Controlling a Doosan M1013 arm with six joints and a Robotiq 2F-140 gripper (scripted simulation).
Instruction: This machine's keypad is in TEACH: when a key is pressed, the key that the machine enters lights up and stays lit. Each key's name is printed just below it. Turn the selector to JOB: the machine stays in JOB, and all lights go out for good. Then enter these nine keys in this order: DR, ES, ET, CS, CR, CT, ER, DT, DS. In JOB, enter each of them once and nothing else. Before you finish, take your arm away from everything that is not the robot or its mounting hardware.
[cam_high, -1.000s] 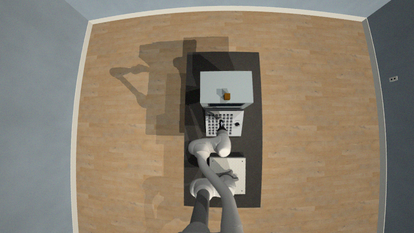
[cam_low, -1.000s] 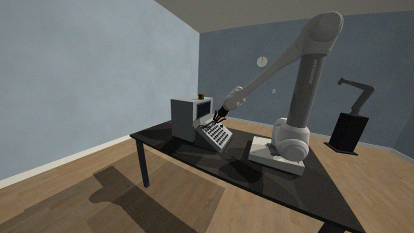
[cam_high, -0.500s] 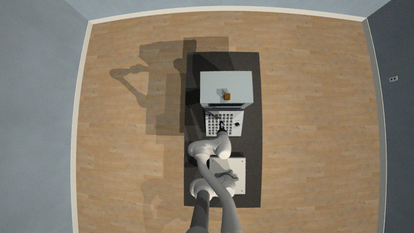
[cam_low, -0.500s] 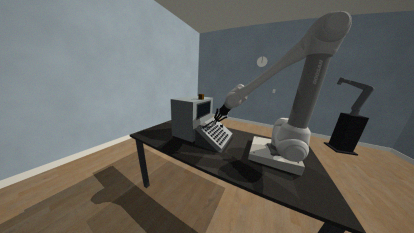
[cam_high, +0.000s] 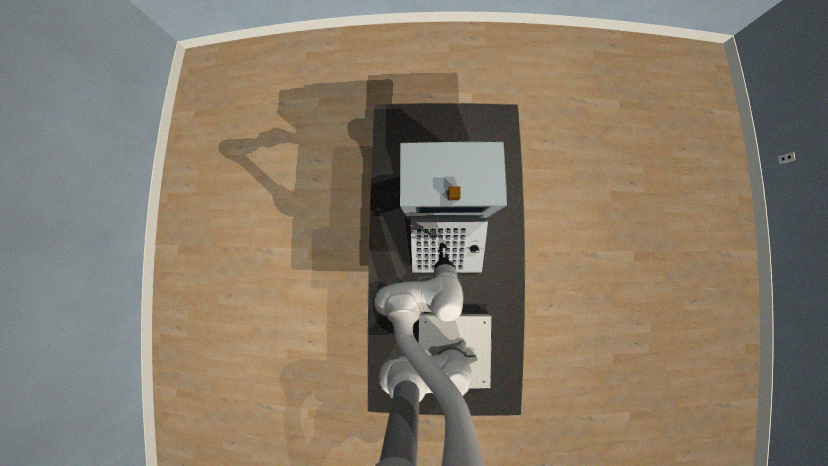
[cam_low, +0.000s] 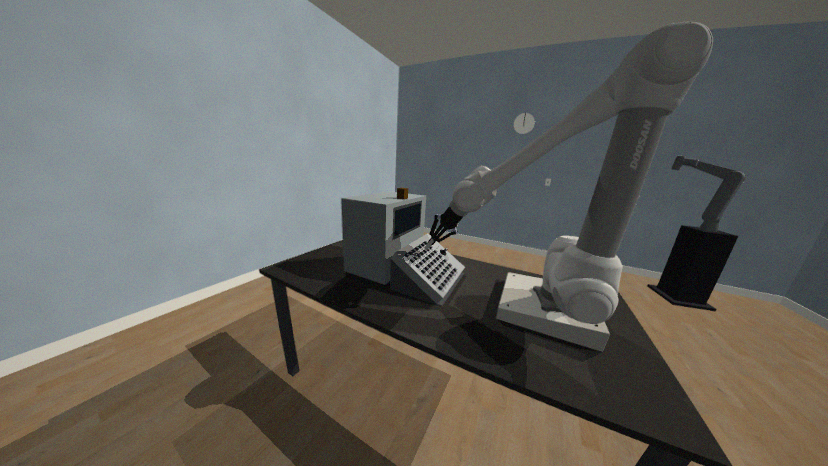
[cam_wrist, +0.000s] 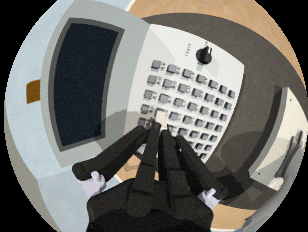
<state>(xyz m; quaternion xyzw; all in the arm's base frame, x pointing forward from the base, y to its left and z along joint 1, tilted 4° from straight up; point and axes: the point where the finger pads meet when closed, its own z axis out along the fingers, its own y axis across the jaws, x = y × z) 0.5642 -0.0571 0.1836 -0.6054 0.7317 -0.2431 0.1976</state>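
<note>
Right now the key is 40 mm behind my hand, 40 mm to the left of it and 110 mm below it. Also, from my hand: sloped keypad (50 mm to the right, 130 mm below); then black selector knob (50 mm behind, 160 mm to the right, 80 mm below).
</note>
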